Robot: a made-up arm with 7 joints.
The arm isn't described. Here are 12 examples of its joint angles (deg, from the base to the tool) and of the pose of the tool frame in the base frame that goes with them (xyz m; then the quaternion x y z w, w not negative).
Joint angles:
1: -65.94 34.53 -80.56 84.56 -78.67 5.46 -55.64
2: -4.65 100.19 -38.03 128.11 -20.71 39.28 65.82
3: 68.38 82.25 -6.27 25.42 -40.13 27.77 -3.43
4: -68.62 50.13 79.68 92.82 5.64 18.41 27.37
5: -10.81 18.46 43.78 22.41 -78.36 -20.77 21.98
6: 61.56 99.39 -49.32 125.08 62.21 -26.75 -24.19
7: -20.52 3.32 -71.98 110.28 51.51 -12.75 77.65
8: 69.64 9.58 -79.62 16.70 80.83 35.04 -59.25
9: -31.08 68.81 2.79 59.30 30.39 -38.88 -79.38
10: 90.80 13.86 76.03 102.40 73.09 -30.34 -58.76
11: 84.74 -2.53 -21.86 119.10 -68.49 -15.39 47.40
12: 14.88 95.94 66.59 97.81 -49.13 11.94 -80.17
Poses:
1: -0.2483 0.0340 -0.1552 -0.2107 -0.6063 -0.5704 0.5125
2: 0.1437 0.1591 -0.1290 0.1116 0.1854 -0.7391 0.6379
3: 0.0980 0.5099 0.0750 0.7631 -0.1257 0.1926 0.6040
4: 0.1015 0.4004 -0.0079 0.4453 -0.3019 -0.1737 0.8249
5: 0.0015 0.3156 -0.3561 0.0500 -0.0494 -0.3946 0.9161
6: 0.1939 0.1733 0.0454 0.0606 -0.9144 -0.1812 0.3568
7: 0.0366 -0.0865 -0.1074 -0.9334 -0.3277 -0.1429 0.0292
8: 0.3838 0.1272 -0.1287 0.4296 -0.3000 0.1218 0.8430
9: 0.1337 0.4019 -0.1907 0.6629 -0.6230 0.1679 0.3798
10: 0.0475 0.3840 0.0591 0.5140 0.2620 -0.6719 0.4645
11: 0.0551 0.0476 0.1969 -0.5813 0.6891 0.4025 0.1586
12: 0.0334 0.2333 0.2545 -0.6873 0.2700 -0.2094 0.6409
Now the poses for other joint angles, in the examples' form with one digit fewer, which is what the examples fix.
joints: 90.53 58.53 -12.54 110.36 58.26 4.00 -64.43
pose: 0.080 0.167 0.228 0.008 -0.937 0.347 0.029
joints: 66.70 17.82 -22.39 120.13 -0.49 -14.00 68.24
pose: 0.133 0.063 0.159 -0.102 0.656 0.740 0.108
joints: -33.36 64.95 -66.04 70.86 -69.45 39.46 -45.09
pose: -0.084 0.259 -0.300 0.309 -0.284 -0.896 0.144
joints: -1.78 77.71 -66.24 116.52 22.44 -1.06 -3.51
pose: 0.083 0.136 -0.212 -0.147 -0.362 -0.519 0.760
